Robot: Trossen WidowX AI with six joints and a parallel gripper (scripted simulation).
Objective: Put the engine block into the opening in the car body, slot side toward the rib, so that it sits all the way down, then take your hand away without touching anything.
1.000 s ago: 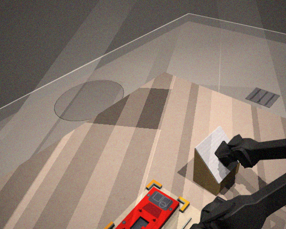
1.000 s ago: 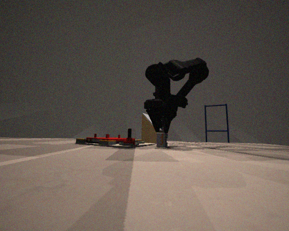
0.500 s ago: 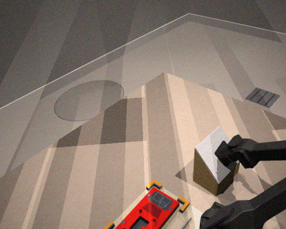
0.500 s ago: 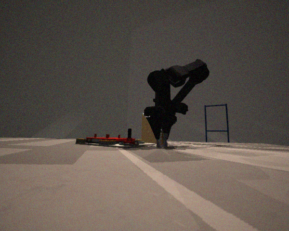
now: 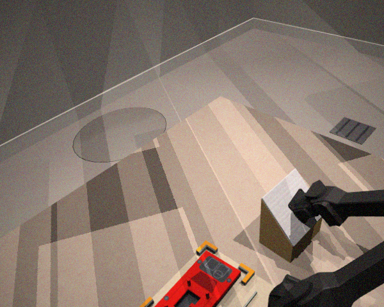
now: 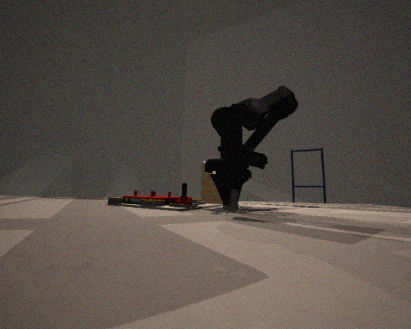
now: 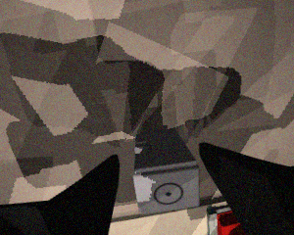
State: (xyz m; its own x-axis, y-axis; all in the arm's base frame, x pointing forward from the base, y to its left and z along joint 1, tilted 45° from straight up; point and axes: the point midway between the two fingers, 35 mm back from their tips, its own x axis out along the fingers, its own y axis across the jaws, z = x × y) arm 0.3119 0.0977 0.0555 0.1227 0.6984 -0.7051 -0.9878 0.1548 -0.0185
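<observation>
Right now the engine block is 1 cm above my gripper tip.
</observation>
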